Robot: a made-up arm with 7 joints.
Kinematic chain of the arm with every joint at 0, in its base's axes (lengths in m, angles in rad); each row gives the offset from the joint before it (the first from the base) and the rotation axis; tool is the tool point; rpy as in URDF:
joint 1: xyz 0 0 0.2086 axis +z
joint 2: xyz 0 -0.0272 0.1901 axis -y
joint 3: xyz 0 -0.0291 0.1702 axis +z
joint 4: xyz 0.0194 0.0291 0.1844 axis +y
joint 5: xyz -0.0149 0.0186 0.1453 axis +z
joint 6: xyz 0 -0.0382 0.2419 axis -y
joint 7: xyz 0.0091 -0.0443 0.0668 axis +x
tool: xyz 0 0 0 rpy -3.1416 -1.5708 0
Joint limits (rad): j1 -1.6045..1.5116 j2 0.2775..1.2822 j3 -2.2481..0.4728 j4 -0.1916..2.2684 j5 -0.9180..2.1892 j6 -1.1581..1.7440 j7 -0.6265..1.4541
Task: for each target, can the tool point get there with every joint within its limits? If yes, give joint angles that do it. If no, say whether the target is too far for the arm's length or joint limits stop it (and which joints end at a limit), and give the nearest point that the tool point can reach.
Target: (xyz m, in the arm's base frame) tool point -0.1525 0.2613 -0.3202
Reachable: no: joint limits stop it (at a limit: joint 1, joint 2, joint 3) | nearest point -0.3205 0.2254 0.1665 | short by 0.516 m
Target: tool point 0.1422 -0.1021 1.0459
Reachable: yes | joints 0.0469 0.4713 -0.0662 1.3897 -0.1575 1.1723 0.1706
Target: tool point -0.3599 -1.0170 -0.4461
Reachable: no: too far | nearest point -0.2176 -0.6150 0.2200 | short by 0.791 m
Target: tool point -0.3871 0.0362 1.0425
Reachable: yes | joints -0.8168 0.8312 -0.4971 0.9286 0.2299 0.9337 -0.2028
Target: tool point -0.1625 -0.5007 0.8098
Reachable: yes | joints 0.1704 0.6806 -1.2692 1.3120 0.6575 1.3707 0.2200
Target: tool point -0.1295 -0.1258 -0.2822
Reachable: no: joint limits stop it (at a limit: joint 2, joint 3, joint 4) | nearest point -0.2441 -0.2372 0.1715 | short by 0.481 m
